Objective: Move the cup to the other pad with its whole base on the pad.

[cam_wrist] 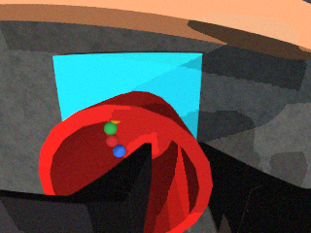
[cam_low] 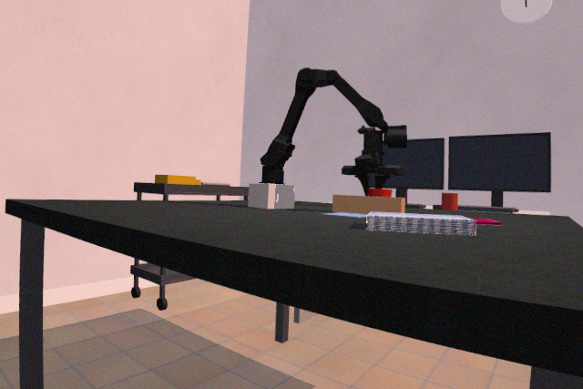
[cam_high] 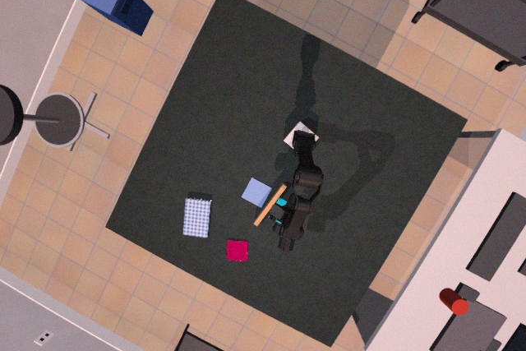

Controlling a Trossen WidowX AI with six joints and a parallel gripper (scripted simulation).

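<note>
Now: hand 2 cm short of the red cup and 5 cm above it. Round my hand: blue marble (4 cm ahead, 1 cm to the left, 6 cm below); then wooden bar (1 cm ahead, 8 cm to the right, 6 cm below); then green marble (4 cm ahead, 1 cm to the right, 6 cm below).
</note>
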